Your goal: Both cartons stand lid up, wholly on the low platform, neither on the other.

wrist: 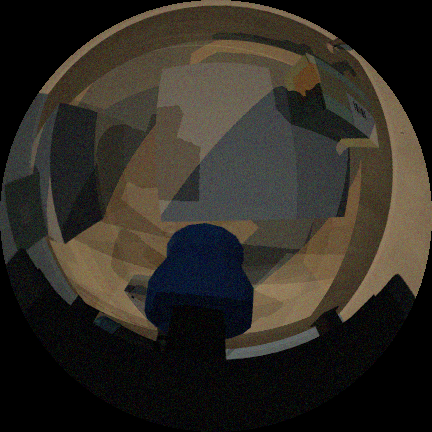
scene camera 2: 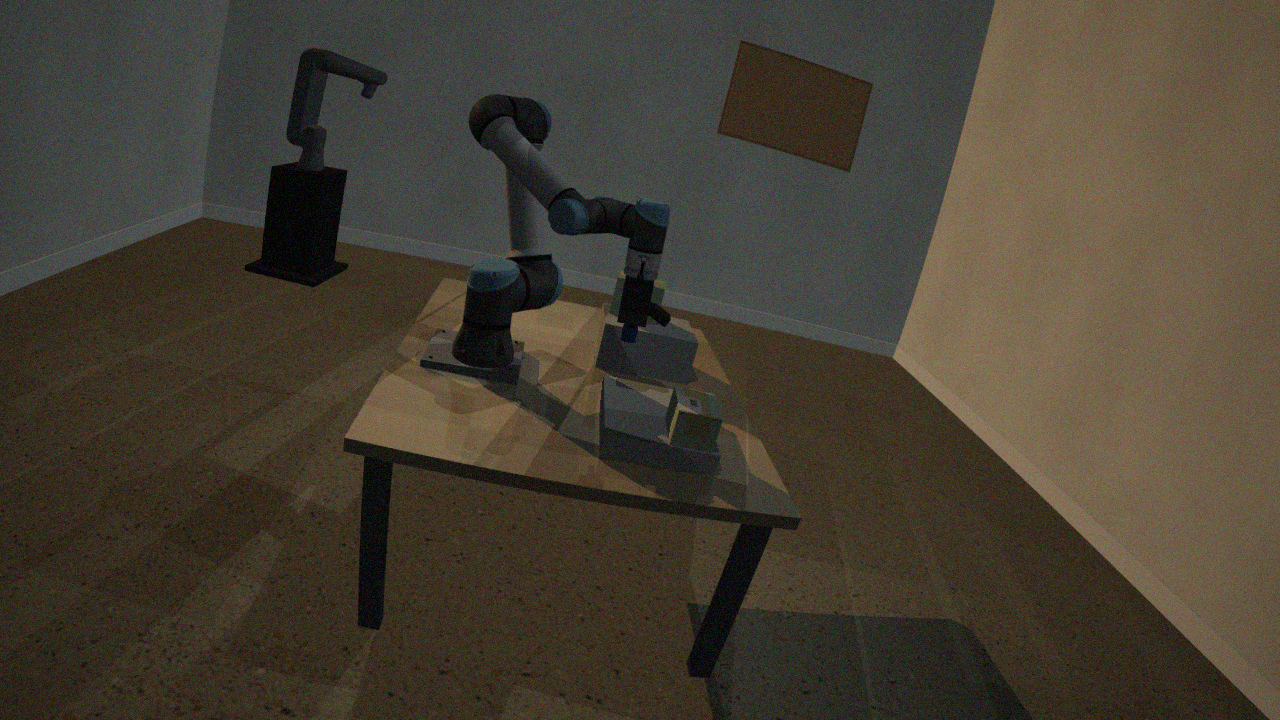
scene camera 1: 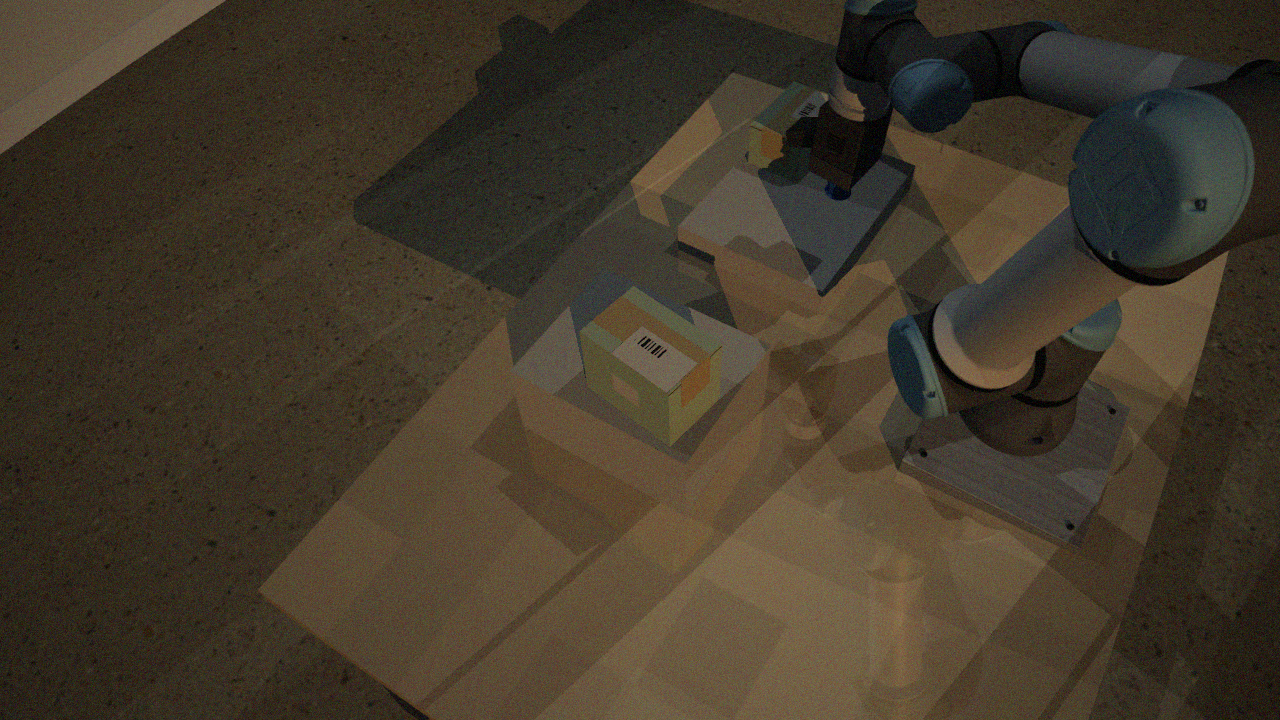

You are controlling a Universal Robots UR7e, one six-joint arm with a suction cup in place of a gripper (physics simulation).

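Seen in the pictures: hand, tool point: [wrist: 203, 258] [scene camera 2: 628, 340] [scene camera 1: 837, 190]; arm's base, link origin: [scene camera 2: 482, 355] [scene camera 1: 1013, 406].
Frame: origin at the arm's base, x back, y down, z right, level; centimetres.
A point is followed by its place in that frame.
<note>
One carton [scene camera 1: 787, 111] @[x -50.7, y -10.2, z 21.9 cm] [scene camera 2: 696, 428] @[x -49.5, y -7.2, z 29.5 cm] [wrist: 332, 87] @[x -48.5, y -10.2, z 18.4 cm] stands at an outer edge of the low platform [scene camera 1: 742, 210] @[x -47.9, y -2.5, z 6.3 cm] [scene camera 2: 635, 420] @[x -38.0, y -2.5, z 21.8 cm] [wrist: 220, 100] @[x -46.1, y -2.5, z 6.8 cm], with its taped, labelled lid up. I cannot tell whether its whole base is on the platform. The other carton [scene camera 1: 626, 389] @[x -34.1, y -15.2, z -36.5 cm] [scene camera 2: 659, 293] @[x -39.1, y -18.5, z -27.4 cm] [wrist: 22, 215] stands lid up on the taller platform [scene camera 1: 581, 438] @[x -39.9, y -2.9, z -39.1 cm] [scene camera 2: 653, 358] [wrist: 75, 150] @[x -42.3, y -3.2, z -19.2 cm]; my tool partly hides it in scene camera 2. My gripper [scene camera 1: 837, 190] [scene camera 2: 629, 334] [wrist: 205, 240], a blue suction cup, hangs above the low platform, beside its carton. Nothing shows on the cup.
Both platforms stand on the wooden table [scene camera 1: 358, 573] @[x -51.1, y 2.3, z -68.1 cm] [scene camera 2: 537, 461] @[x -20.7, y 2.3, z 40.6 cm]. My arm's base plate [scene camera 1: 1002, 492] @[x 4.5, y 0.2, z -12.5 cm] [scene camera 2: 434, 353] @[x 11.0, y 0.6, z 4.6 cm] is on the same table, to one side of the platforms. A gap separates the two platforms. A second arm on a black pedestal [scene camera 2: 302, 219] stands well behind the table.
</note>
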